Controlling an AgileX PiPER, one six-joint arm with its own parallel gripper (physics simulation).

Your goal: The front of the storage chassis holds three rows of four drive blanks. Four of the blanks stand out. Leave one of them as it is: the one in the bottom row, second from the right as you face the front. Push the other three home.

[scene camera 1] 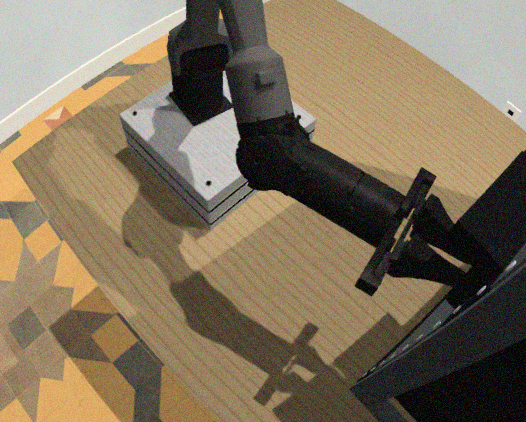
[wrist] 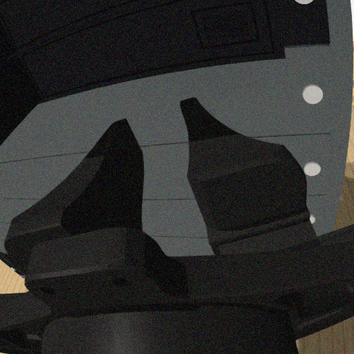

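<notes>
The storage chassis (scene camera 1: 440,345) (wrist: 260,105) stands at the lower right in the scene view. In the wrist view it shows as a grey face with thin lines and pale round spots along the right. A dark panel (wrist: 150,55) with a faint rectangular outline crosses the top of the wrist view. I cannot tell separate drive blanks apart, nor which stand out. My gripper (scene camera 1: 467,280) (wrist: 160,127) is open, its two fingertips apart with nothing between them. The fingers point toward the chassis front, below the dark panel in the wrist picture. Whether they touch it is hidden.
The arm's pale base plate (scene camera 1: 210,150) sits on the wooden table (scene camera 1: 320,300). A tall dark block (scene camera 1: 492,200) rises at the right beside the gripper. Shadows of the arm fall across the table, and a patterned floor (scene camera 1: 30,325) shows at the left.
</notes>
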